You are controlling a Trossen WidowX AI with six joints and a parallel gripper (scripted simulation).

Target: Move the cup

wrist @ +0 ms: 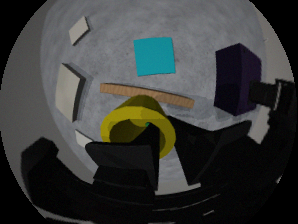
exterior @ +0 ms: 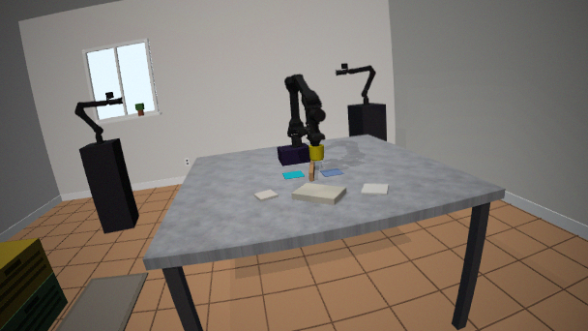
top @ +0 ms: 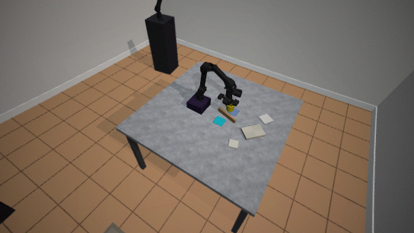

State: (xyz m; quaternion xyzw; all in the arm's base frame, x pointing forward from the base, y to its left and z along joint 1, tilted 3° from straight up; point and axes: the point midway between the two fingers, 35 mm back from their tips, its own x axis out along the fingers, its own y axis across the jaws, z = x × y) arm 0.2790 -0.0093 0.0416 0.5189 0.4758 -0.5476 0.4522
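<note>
Now: the cyan pad 11 cm to the right of my gripper tip, 11 cm below it and 2 cm behind it. Round my gripper tip: wooden bar 9 cm below, 3 cm to the right, 2 cm ahead; then blue pad 11 cm below, 6 cm to the left, 5 cm ahead; then yellow cup 2 cm ahead.
</note>
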